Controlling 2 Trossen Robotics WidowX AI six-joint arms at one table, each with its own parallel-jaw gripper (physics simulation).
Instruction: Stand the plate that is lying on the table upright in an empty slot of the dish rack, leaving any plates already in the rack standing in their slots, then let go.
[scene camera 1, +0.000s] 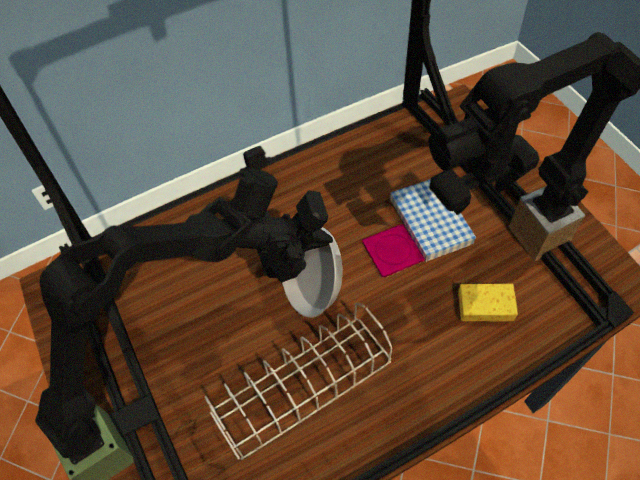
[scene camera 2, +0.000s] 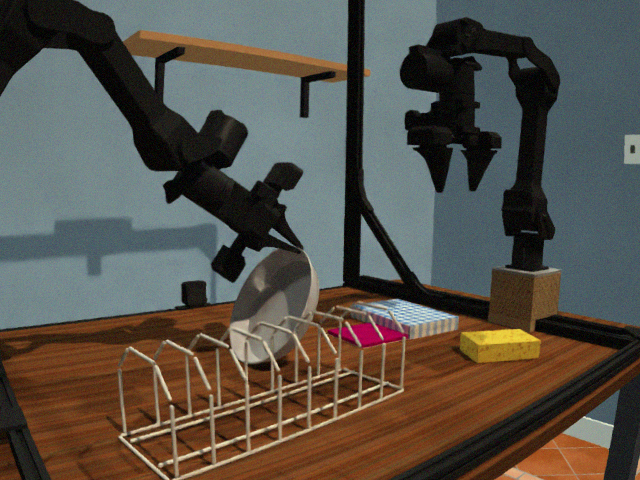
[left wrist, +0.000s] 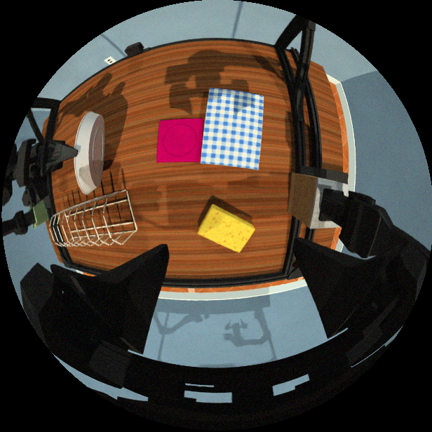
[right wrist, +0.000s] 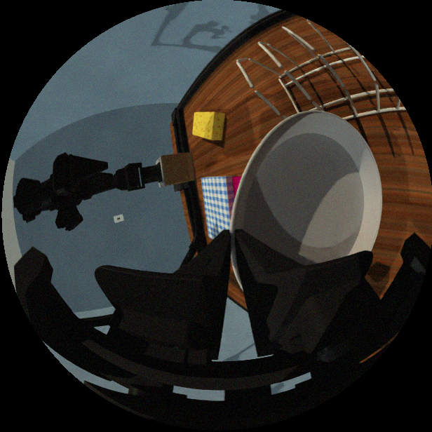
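Where they show: left gripper, fingertip midpoint: (scene camera 1: 477, 201) (scene camera 2: 456, 191); right gripper, fingertip midpoint: (scene camera 1: 331, 240) (scene camera 2: 301, 250); left arm's base, link origin: (scene camera 1: 553, 206) (scene camera 2: 527, 268); right arm's base, link origin: (scene camera 1: 81, 439).
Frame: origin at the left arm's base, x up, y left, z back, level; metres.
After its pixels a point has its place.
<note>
A pale grey plate (scene camera 1: 306, 290) @[x -0.092, y -0.096, z -0.520 m] (scene camera 2: 273, 294) @[x -0.022, y -0.144, z -0.481 m] (left wrist: 90, 150) (right wrist: 310, 175) stands steeply tilted on edge behind the rack in scene camera 2, its lower rim close to the table; contact is unclear. My right gripper (scene camera 2: 301, 251) @[x 0.052, y -0.095, z -0.462 m] (left wrist: 77, 152) (right wrist: 231, 235) is shut on its upper rim. The white wire dish rack (scene camera 1: 390, 356) @[x -0.071, y 0.111, z -0.442 m] (scene camera 2: 402, 388) @[x -0.102, y 0.111, z -0.441 m] (left wrist: 136, 229) (right wrist: 281, 79) stands on the table with no plates in its slots. The plate is outside it, near its back side. My left gripper (scene camera 2: 456, 190) @[x 0.145, y 0.000, z -0.225 m] (left wrist: 232, 248) is open and empty, high above the table.
A yellow sponge (scene camera 1: 488, 302) @[x -0.079, y 0.096, z -0.211 m] (scene camera 2: 499, 345) @[x -0.083, y 0.113, z -0.238 m] (left wrist: 226, 228) (right wrist: 209, 126) lies right of the rack in scene camera 1. A magenta square (scene camera 1: 392, 250) @[x -0.101, y -0.108, z -0.316 m] (left wrist: 180, 140) touches a blue checked cloth block (scene camera 1: 431, 219) @[x -0.085, y -0.131, z -0.207 m] (left wrist: 232, 129) beyond the rack. A wooden shelf (scene camera 2: 232, 55) is on the wall.
</note>
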